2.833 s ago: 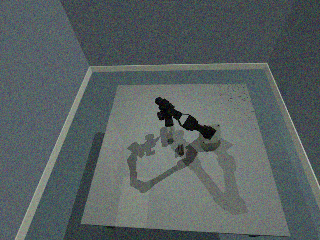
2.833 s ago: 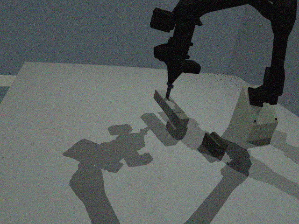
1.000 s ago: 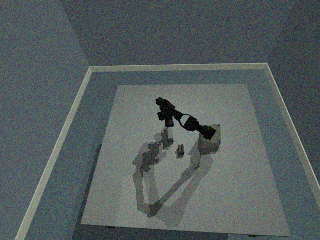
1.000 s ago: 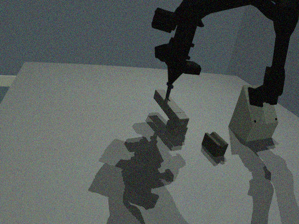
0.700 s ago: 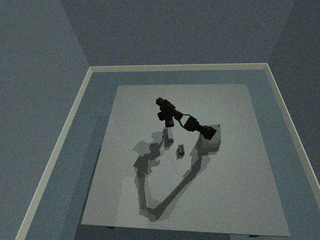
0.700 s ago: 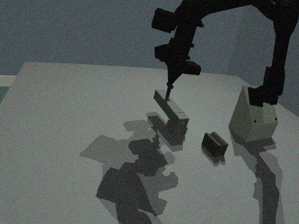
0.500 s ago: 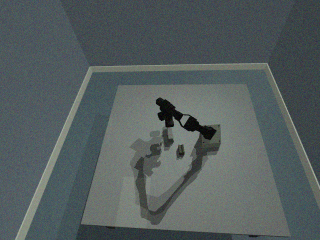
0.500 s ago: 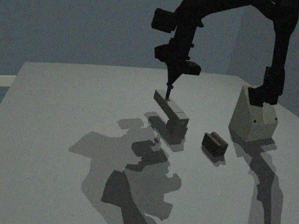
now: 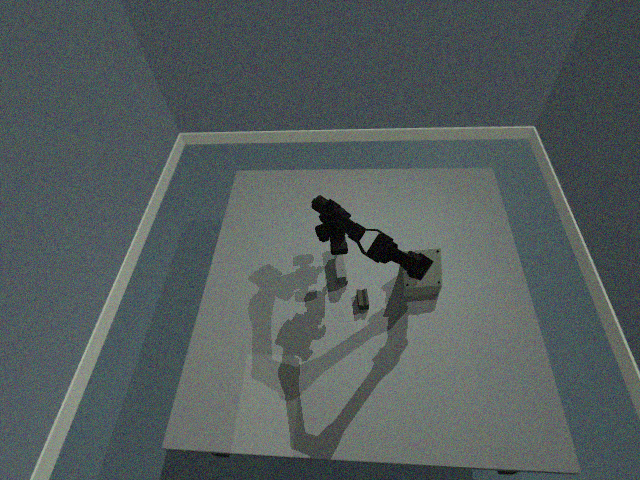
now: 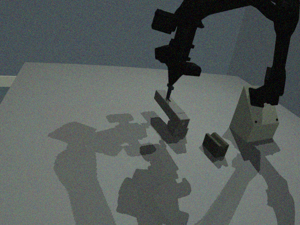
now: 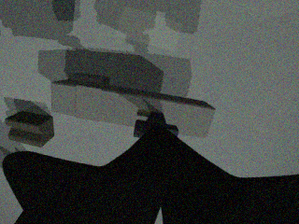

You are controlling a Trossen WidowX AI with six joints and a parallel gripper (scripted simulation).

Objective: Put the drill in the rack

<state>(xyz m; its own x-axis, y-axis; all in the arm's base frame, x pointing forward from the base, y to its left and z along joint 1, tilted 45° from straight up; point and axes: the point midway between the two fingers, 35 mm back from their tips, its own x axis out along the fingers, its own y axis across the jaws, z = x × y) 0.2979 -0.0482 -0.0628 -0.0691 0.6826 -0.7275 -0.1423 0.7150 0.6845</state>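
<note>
Now: the dark key 30 mm below my gripper tip. Round my gripper tip: dark boxy rack: 110 mm behind, 180 mm to the left, 110 mm below; drill: 10 mm behind, 50 mm to the left, 70 mm below; grey holder block: 10 mm behind, 30 mm to the left, 80 mm below.
</note>
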